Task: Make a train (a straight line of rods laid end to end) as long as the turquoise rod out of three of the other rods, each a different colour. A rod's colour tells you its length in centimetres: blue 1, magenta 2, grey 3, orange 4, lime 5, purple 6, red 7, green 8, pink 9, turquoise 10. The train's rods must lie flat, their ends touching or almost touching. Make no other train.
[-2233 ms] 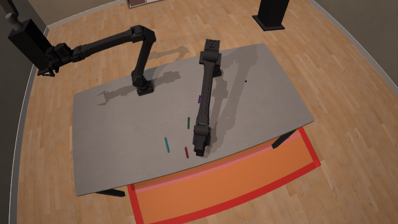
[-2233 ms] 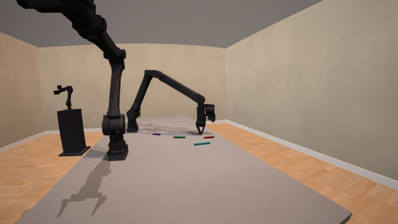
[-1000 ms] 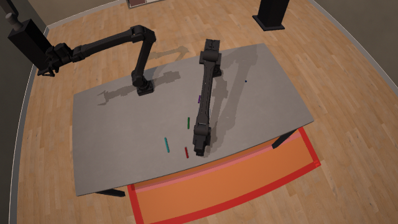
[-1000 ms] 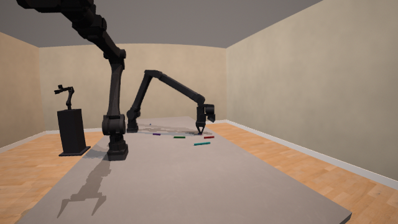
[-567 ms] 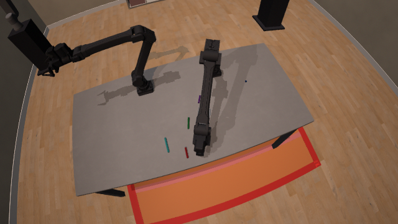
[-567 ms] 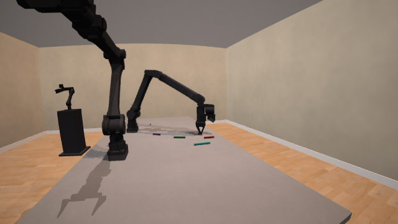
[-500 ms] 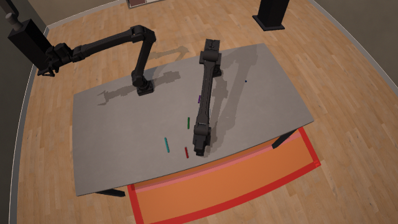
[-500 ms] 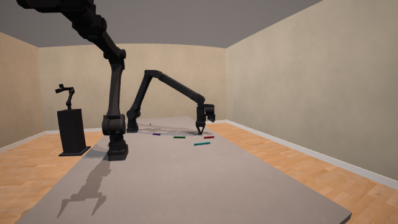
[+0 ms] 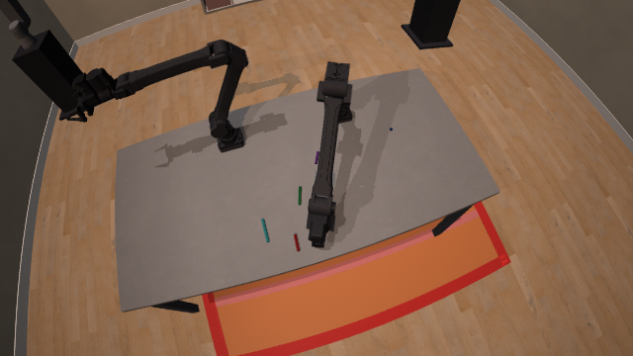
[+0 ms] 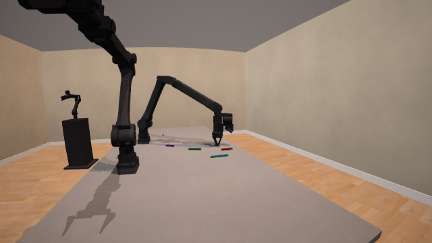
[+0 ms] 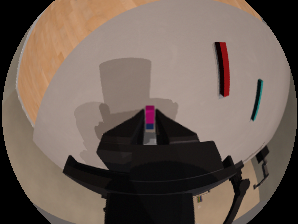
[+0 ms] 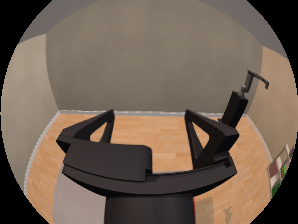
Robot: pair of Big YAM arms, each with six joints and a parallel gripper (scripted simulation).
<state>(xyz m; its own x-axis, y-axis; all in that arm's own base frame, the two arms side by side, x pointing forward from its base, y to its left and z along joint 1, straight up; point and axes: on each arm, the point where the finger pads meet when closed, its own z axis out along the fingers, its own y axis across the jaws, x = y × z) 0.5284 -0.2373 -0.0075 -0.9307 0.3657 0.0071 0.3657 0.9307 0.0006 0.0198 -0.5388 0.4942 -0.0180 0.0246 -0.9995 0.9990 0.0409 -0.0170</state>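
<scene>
The magenta rod is right at my left hand. Also, from my left hand: turquoise rod: 50 mm behind, 220 mm to the right; then red rod: 30 mm ahead, 110 mm to the right; then green rod: 160 mm behind, 40 mm to the right.
</scene>
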